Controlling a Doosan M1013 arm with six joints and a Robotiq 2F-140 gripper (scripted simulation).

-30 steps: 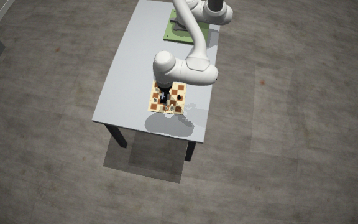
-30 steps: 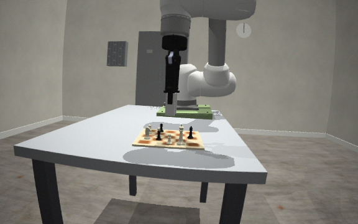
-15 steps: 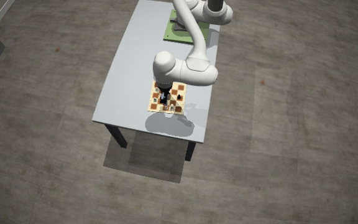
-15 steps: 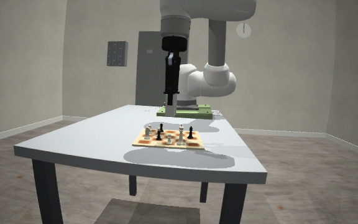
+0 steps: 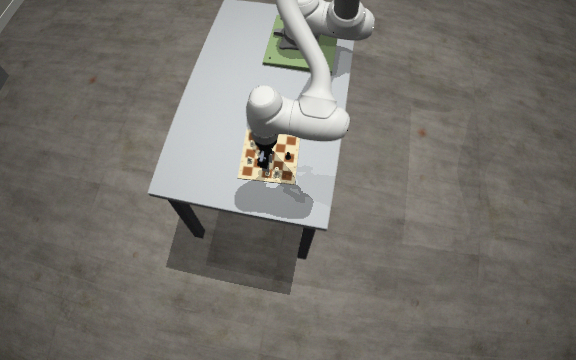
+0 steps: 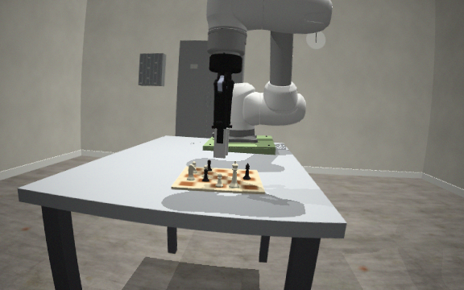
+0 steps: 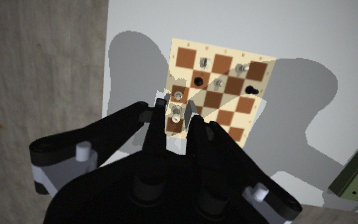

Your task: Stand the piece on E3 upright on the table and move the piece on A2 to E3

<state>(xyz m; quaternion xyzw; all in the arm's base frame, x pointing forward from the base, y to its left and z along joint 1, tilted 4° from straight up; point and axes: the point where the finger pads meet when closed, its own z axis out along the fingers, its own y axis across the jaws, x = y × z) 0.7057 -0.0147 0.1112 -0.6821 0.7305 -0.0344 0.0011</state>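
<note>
Now: the chessboard 110 mm below my hand, 80 mm behind it and 10 mm to the right of it.
</note>
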